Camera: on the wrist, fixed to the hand. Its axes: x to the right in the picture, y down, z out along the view.
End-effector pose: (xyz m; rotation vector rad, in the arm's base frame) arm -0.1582 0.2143 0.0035 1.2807 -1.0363 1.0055
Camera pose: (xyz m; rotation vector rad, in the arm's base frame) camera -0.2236 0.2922 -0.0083 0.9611 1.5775 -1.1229
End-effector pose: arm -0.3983 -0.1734 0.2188 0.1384 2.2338 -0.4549
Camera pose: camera -0.4196 -0.0852 0.2662 2.1894 -0.2981 1.1508
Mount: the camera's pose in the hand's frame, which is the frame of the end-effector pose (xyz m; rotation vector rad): -0.0269 0.0635 -0.0757 0.1259 0.4906 -3.0976
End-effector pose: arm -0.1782 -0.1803 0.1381 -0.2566 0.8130 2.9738
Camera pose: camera -0.1463 -0.2736 0.1103 -0.8425 -0.0807 -0.0945
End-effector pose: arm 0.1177 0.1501 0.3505 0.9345 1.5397 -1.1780
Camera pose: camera 0.1668 0.2383 0.3674 1.2264 -1.0084 1.0127
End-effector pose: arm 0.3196 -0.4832 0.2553 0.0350 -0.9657 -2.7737
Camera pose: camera 0.3643 -0.5728 0.2338 -0.9886 0.0219 0.1816
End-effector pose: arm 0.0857 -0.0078 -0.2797 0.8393 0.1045 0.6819
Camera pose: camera 0.0058 0.0554 -0.2901 -0.1724 1.4377 -2.0834
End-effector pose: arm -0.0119 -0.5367 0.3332 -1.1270 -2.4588 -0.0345
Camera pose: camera 0.0781 -0.5285 0.3814 2.5549 -1.0652 -0.6972
